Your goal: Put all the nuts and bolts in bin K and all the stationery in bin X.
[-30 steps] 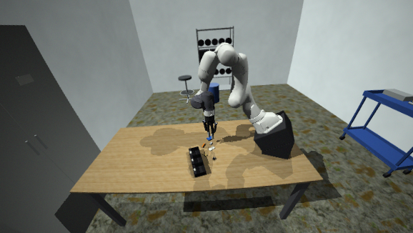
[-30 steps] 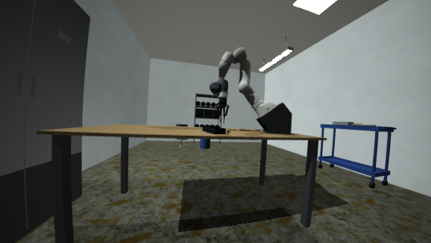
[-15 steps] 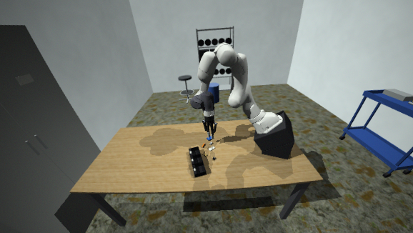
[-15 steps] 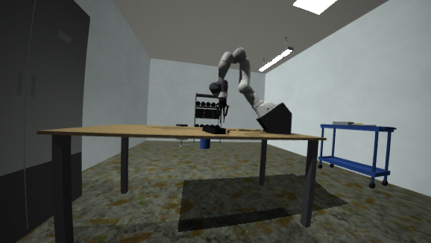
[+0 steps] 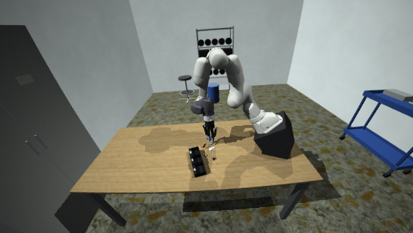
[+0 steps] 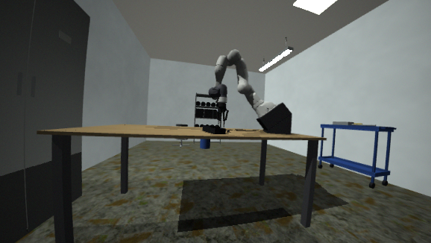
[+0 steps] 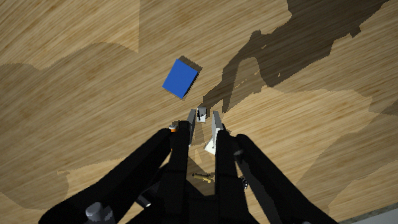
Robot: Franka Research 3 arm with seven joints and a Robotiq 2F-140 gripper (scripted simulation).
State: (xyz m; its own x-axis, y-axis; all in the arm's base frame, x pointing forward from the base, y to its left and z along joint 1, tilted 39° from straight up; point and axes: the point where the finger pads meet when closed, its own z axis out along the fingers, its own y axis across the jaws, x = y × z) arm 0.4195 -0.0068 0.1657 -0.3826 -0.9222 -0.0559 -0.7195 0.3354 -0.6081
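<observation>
Right now my hand is 5 cm above the grey piece. Round my hand: orange cylinder (7 cm ahead, 2 cm to the left, 5 cm below); then flat blue block (1 cm ahead, 7 cm to the right, 5 cm below); then white domino (6 cm to the left, 5 cm below).
</observation>
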